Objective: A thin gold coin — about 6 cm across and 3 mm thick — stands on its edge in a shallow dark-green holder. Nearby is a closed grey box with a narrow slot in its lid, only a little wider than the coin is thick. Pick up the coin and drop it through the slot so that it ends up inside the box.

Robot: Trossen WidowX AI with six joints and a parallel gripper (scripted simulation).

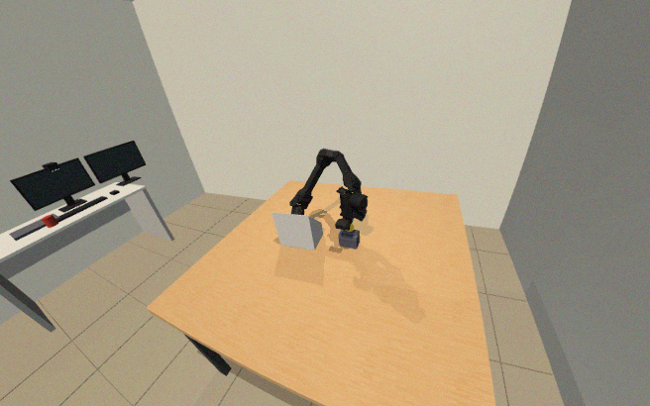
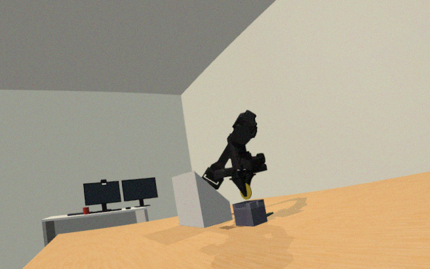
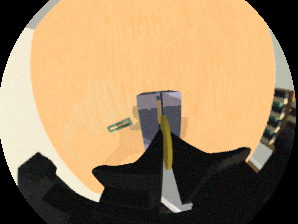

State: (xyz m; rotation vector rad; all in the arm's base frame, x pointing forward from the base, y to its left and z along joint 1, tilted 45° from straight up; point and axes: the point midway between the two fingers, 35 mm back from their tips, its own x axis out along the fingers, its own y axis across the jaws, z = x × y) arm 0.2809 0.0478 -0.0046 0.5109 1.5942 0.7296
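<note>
Right now the gold coin is 2 cm above my gripper tip.
</note>
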